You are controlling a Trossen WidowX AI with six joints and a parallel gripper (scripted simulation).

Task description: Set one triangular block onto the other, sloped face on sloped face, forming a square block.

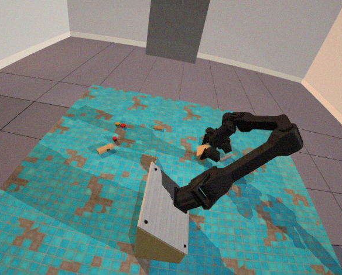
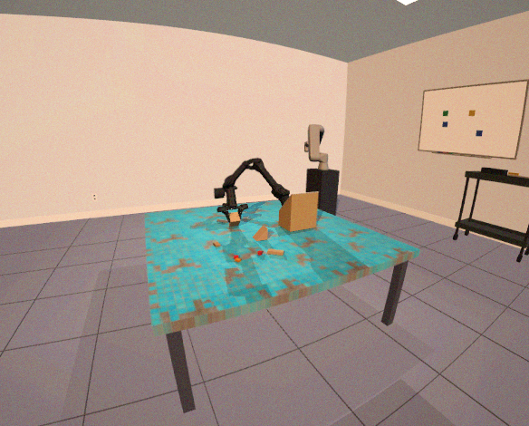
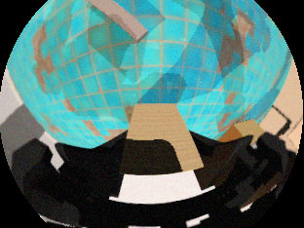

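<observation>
The thin grey stick lies 30 mm ahead of my gripper tip, 140 mm to the right of it and 30 mm below it. The rest, counted from my gripper tip: orange piece 170 mm ahead, 430 mm to the left, 30 mm below.
</observation>
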